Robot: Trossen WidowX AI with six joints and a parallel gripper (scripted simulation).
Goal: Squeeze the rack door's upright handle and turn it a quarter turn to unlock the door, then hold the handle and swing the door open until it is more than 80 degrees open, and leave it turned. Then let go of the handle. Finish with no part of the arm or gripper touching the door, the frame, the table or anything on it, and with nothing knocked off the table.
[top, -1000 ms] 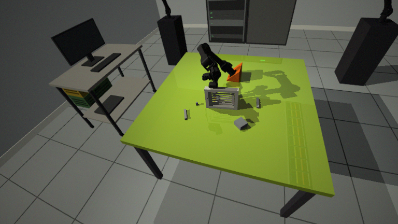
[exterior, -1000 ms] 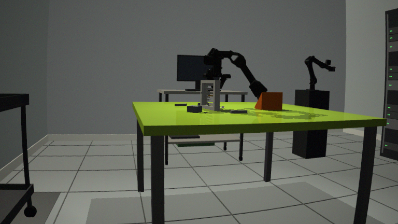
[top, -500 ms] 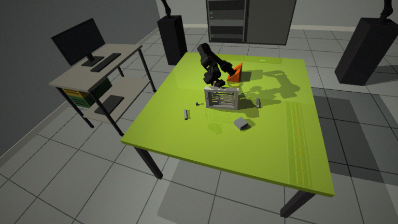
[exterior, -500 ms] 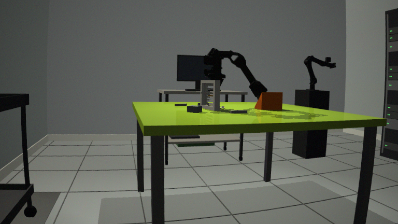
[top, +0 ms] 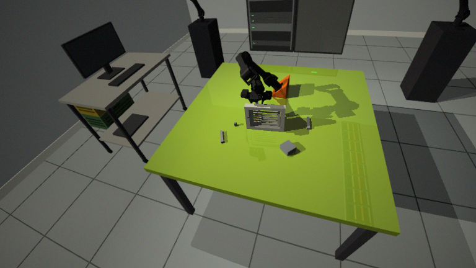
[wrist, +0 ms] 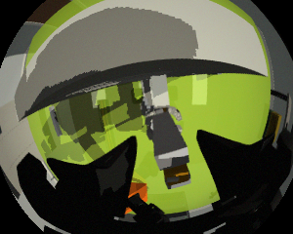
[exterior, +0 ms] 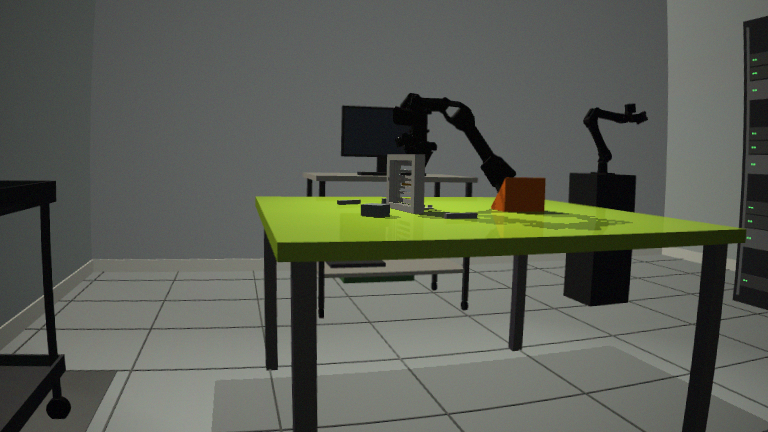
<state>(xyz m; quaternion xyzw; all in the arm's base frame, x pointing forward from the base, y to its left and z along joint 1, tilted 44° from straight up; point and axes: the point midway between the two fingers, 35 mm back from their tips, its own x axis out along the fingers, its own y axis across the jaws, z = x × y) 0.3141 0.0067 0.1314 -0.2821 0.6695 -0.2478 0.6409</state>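
Right now the door handle is 10 mm to the left of my gripper tip and 20 mm below it. Also, from my gripper tip: small piece 80 mm ahead, 130 mm to the right, 120 mm below.
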